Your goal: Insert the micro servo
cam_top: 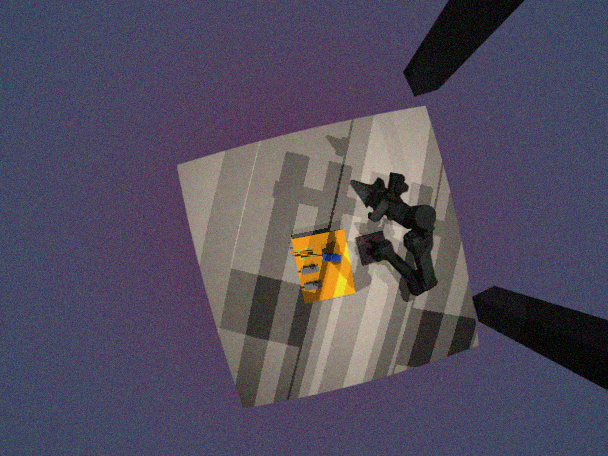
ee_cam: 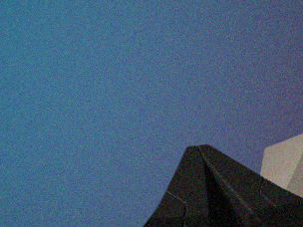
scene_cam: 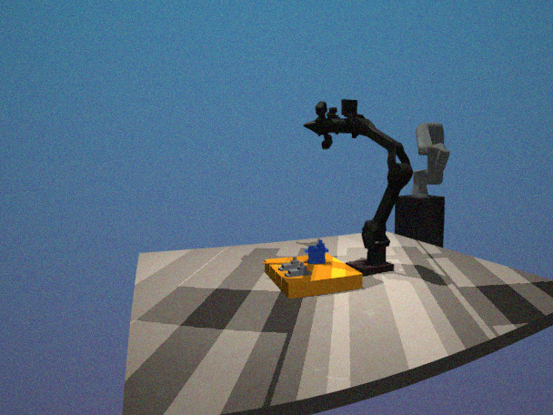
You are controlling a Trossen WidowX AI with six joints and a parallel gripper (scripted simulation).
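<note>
Now: gripper tip 9 cm short of the orange deck, 27 cm to the right of it and 51 cm above it.
</note>
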